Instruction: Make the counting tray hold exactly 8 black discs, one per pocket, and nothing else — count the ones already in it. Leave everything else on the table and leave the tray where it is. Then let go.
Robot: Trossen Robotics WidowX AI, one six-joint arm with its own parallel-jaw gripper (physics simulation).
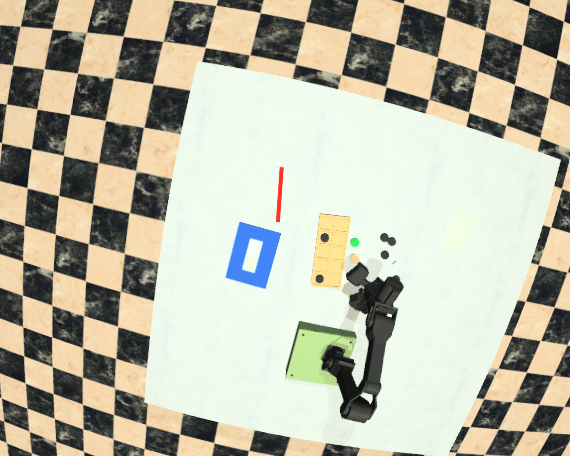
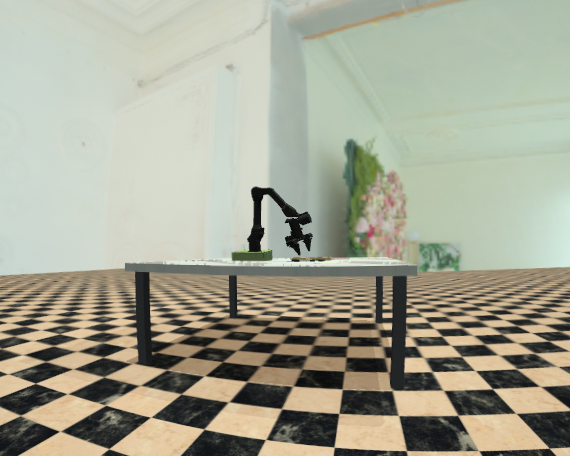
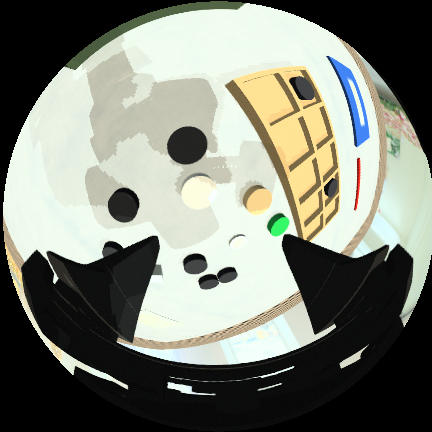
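The tan counting tray (image 1: 337,241) (image 3: 265,95) lies flat, with one black disc (image 1: 319,279) (image 3: 304,88) in an end pocket and another black disc (image 1: 325,237) (image 3: 330,187) further along the same row. Several loose black discs lie beside it: a single disc (image 3: 187,145), one disc (image 3: 123,205) to its left, a disc (image 3: 111,248) partly hidden by the left finger, and a group of three with its nearest disc (image 1: 385,255) (image 3: 195,263). My gripper (image 2: 303,251) (image 3: 221,241) is open and empty, above the table, beside the tray.
A green disc (image 1: 354,242) (image 3: 278,225), a tan disc (image 1: 354,258) (image 3: 257,199), a cream disc (image 3: 198,191) and a white disc (image 3: 238,241) lie near the tray. A small white block (image 3: 158,273), a blue frame (image 1: 233,256) and a red bar (image 1: 280,195) also show.
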